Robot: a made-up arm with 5 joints. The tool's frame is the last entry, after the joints. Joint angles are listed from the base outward.
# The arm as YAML. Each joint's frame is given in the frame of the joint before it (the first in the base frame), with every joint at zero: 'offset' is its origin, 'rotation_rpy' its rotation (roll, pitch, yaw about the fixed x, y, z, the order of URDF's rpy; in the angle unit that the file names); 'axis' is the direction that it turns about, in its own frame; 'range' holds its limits. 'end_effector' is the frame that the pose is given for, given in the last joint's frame.
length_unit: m
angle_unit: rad
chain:
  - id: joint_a
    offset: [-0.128, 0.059, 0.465]
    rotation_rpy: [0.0, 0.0, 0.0]
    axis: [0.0, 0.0, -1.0]
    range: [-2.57, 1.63]
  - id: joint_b
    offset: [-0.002, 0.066, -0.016]
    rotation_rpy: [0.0, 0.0, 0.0]
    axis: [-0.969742, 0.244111, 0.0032]
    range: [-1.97, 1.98]
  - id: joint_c
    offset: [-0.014, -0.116, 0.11]
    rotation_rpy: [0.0, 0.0, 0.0]
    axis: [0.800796, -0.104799, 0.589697]
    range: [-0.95, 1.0]
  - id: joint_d
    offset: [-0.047, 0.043, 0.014]
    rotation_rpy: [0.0, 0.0, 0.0]
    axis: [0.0, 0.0, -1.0]
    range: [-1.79, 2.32]
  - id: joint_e
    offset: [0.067, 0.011, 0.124]
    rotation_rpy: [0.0, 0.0, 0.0]
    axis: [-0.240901, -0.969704, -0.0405]
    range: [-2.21, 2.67]
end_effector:
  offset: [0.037, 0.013, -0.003]
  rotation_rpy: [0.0, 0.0, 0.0]
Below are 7 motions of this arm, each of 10 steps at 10 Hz.
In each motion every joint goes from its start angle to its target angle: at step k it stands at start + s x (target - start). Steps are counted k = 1, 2, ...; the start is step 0. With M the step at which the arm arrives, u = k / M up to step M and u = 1 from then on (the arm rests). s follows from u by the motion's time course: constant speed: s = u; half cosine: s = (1 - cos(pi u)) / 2; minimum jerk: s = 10 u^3 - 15 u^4 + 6 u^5.
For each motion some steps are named. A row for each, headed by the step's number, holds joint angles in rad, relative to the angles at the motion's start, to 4 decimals.
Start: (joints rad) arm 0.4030 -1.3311 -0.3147 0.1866 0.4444
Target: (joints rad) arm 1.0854 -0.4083 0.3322 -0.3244 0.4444
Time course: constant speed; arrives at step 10
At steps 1, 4, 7, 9, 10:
1: 0.0682 0.0923 0.0647 -0.0511 0.0000
4: 0.2730 0.3691 0.2588 -0.2044 0.0000
7: 0.4777 0.6460 0.4528 -0.3577 0.0000
9: 0.6142 0.8305 0.5822 -0.4599 0.0000
10: 0.6824 0.9228 0.6469 -0.5110 0.0000

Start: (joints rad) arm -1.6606 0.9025 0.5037 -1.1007 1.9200
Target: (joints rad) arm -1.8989 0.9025 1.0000 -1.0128 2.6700
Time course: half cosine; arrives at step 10
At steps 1, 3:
1: -0.0058 0.0000 0.0121 0.0022 0.0184
3: -0.0491 0.0000 0.1023 0.0181 0.1546

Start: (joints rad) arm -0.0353 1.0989 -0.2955 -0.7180 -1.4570
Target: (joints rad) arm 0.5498 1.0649 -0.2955 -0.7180 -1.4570
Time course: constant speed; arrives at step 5
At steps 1, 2, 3, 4, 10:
1: 0.1170 -0.0068 0.0000 0.0000 0.0000
2: 0.2340 -0.0136 0.0000 0.0000 0.0000
3: 0.3511 -0.0204 0.0000 0.0000 0.0000
4: 0.4681 -0.0272 0.0000 0.0000 0.0000
10: 0.5851 -0.0340 0.0000 0.0000 0.0000

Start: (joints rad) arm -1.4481 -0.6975 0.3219 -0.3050 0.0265
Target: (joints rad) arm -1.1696 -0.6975 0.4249 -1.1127 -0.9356
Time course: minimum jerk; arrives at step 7
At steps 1, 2, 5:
1: 0.0065 0.0000 0.0024 -0.0188 -0.0224
2: 0.0403 0.0000 0.0149 -0.1169 -0.1392
5: 0.2382 0.0000 0.0881 -0.6908 -0.8229

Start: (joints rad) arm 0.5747 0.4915 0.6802 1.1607 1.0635
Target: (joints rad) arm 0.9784 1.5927 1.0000 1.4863 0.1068
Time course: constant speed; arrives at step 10
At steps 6, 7, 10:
6: 0.2422 0.6607 0.1919 0.1954 -0.5740
7: 0.2826 0.7708 0.2239 0.2279 -0.6697
10: 0.4037 1.1012 0.3198 0.3256 -0.9567

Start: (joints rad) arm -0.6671 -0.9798 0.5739 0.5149 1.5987
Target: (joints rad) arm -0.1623 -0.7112 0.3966 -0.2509 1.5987
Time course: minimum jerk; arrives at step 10
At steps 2, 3, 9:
2: 0.0292 0.0156 -0.0103 -0.0444 0.0000
3: 0.0823 0.0438 -0.0289 -0.1249 0.0000
9: 0.5005 0.2663 -0.1758 -0.7592 0.0000

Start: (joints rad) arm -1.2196 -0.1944 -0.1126 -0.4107 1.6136
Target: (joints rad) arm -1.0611 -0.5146 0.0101 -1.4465 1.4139
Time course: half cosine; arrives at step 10
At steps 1, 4, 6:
1: 0.0039 -0.0078 0.0030 -0.0253 -0.0049
4: 0.0548 -0.1106 0.0424 -0.3579 -0.0690
6: 0.1037 -0.2096 0.0803 -0.6779 -0.1307

